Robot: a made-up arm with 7 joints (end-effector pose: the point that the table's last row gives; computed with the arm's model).
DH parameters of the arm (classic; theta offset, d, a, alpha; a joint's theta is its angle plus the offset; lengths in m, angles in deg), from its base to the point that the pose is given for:
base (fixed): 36.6 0 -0.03 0
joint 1: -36.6 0.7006 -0.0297 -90
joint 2: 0 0.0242 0.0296 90
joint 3: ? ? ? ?
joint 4: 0 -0.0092 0.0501 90
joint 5: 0 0.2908 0.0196 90
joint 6: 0 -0.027 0.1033 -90
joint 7: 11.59 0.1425 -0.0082 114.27
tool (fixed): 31.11 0.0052 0 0
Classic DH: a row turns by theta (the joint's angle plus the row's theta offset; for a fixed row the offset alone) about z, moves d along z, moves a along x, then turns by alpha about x.
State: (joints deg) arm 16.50 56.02 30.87 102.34 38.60 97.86 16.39
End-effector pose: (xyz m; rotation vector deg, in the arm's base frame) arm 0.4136 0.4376 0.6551 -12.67 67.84 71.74
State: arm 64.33 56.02 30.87 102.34 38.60 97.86 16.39
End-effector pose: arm -0.0678 0.6123 0.6551 -44.13 64.21 112.57
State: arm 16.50 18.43 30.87 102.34 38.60 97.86 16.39
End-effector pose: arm 0.3250 0.4114 1.0176 -25.11 30.04 66.64
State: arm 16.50 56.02 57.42 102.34 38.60 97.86 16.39
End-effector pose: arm 0.2924 0.5245 0.7910 -1.86 58.16 97.57
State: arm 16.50 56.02 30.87 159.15 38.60 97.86 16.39
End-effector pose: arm 0.6003 0.3956 0.9560 -1.78 13.55 53.29
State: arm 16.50 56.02 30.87 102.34 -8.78 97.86 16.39
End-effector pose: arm 0.4601 0.3570 0.6007 -64.17 51.75 70.54
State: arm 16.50 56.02 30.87 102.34 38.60 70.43 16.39
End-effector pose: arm 0.4896 0.4578 0.6346 -10.89 52.76 48.76
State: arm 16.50 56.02 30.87 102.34 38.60 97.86 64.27
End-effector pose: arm 0.4163 0.4437 0.6513 -30.90 104.93 36.15
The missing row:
joint 3: 0 0.4397 0.058 90
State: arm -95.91 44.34 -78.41 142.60 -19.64 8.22 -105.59
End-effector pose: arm -0.2648 -0.6425 1.2788 -69.27 125.47 86.87
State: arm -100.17 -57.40 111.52 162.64 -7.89 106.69 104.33
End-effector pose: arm 0.3631 0.6052 1.0785 -41.97 -6.33 -70.84
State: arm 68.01 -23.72 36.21 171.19 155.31 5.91 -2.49
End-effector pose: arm -0.2125 -0.1734 1.5664 116.07 45.94 97.19
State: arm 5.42 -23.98 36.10 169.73 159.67 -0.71 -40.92
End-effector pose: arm -0.2334 0.1009 1.5573 102.10 -48.81 30.04
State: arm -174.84 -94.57 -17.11 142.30 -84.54 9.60 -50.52
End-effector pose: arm 0.8720 0.0248 0.9396 -11.40 -77.48 -28.30
